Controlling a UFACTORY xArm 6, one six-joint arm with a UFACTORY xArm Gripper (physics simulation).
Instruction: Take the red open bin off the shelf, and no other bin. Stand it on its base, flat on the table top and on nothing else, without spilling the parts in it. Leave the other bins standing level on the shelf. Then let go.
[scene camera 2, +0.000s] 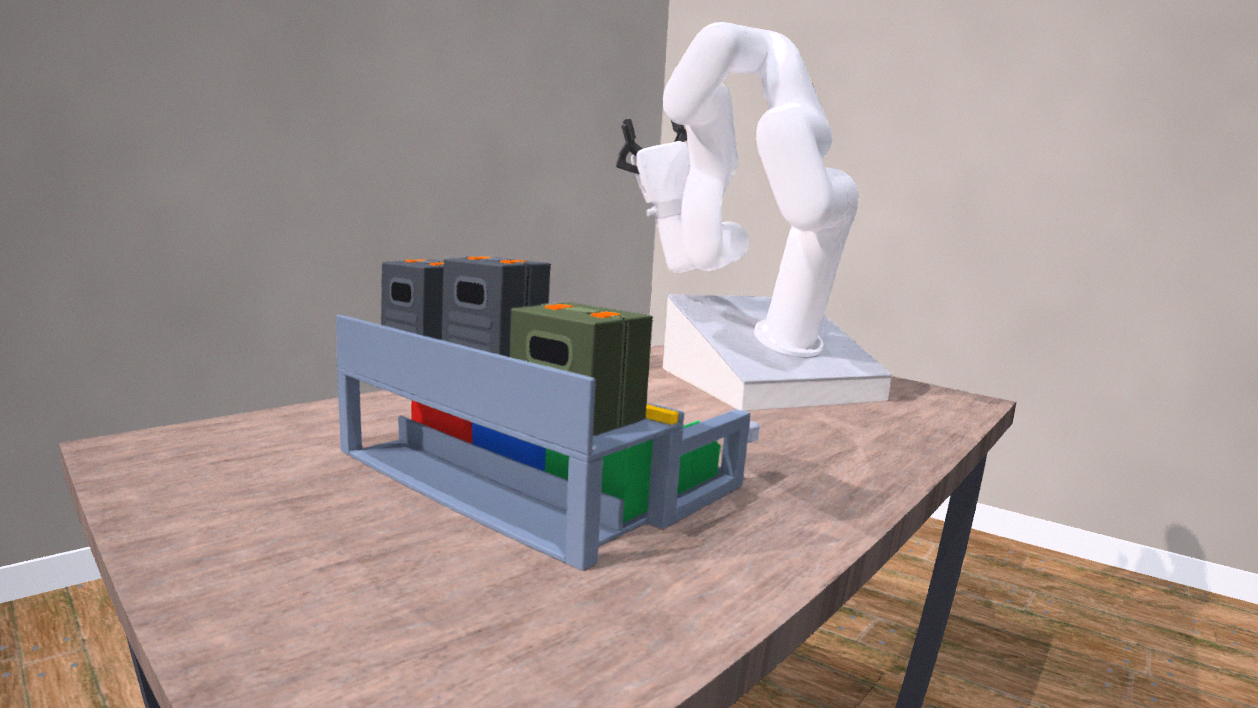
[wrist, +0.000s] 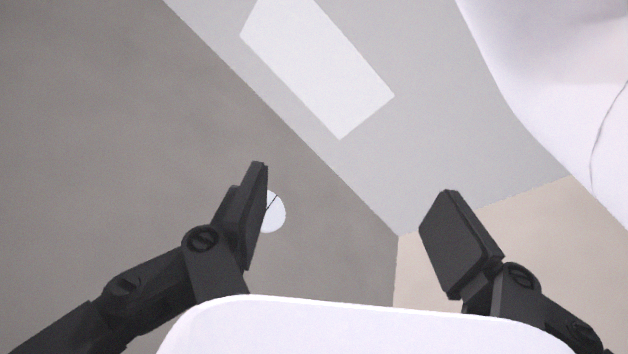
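Seen in the pictures: gripper, fingertip midpoint: (scene camera 2: 650, 115) (wrist: 350, 198); arm's base at its link origin: (scene camera 2: 788, 340).
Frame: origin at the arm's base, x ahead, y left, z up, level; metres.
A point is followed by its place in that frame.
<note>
The red open bin (scene camera 2: 440, 421) {x 0.655, y -0.143, z -0.044 m} is on the lower level of the blue-grey shelf (scene camera 2: 466, 368) {x 0.749, y 0.004, z 0.058 m}, at the left end of the row, beside a blue bin (scene camera 2: 508, 446) {x 0.658, y -0.030, z -0.044 m}. Only part of the red bin's back shows under the shelf's upper board; its inside and parts are hidden. A green bin (scene camera 2: 626, 482) {x 0.664, y 0.123, z -0.039 m} is at the right end of the row. My gripper (scene camera 2: 653, 131) {x 0.074, y -0.272, z 0.385 m} (wrist: 350, 198) {x 0.074, y -0.272, z 0.385 m} is open with nothing between its fingers. It is high above the table, behind the shelf in the scene view, and points upward. The bins do not show in the wrist view.
Two dark grey cases (scene camera 2: 409, 295) {x 0.701, y -0.143, z 0.104 m} (scene camera 2: 479, 303) {x 0.701, y -0.032, z 0.107 m} and an olive green case (scene camera 2: 576, 361) {x 0.718, y 0.103, z 0.077 m} stand upright on the shelf's upper level. A yellow piece (scene camera 2: 662, 413) {x 0.638, y 0.139, z 0.025 m} shows beside the olive case. The arm's white base (scene camera 2: 818, 391) {x 0.077, y 0.093, z -0.062 m} stands on the wooden table (scene camera 2: 290, 563) {x 0.930, y -0.024, z -0.086 m} behind the shelf.
</note>
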